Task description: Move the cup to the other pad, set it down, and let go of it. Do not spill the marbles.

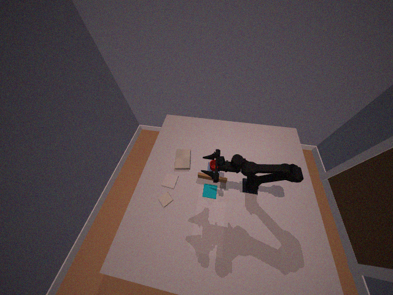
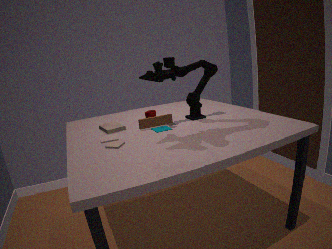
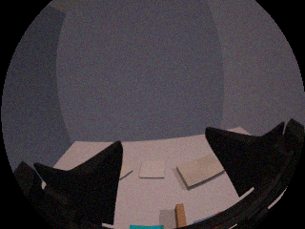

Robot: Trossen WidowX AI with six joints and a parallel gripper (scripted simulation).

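Right now the red cup is 27 cm below my gripper tip, 13 cm to the right of it and 8 cm behind it. The rest, counted from my gripper tip: wooden bar 29 cm below, 7 cm behind, 4 cm to the right; pale blue pad 32 cm below, 13 cm to the right, 8 cm behind; teal pad 32 cm below, 7 cm behind, 6 cm to the left.
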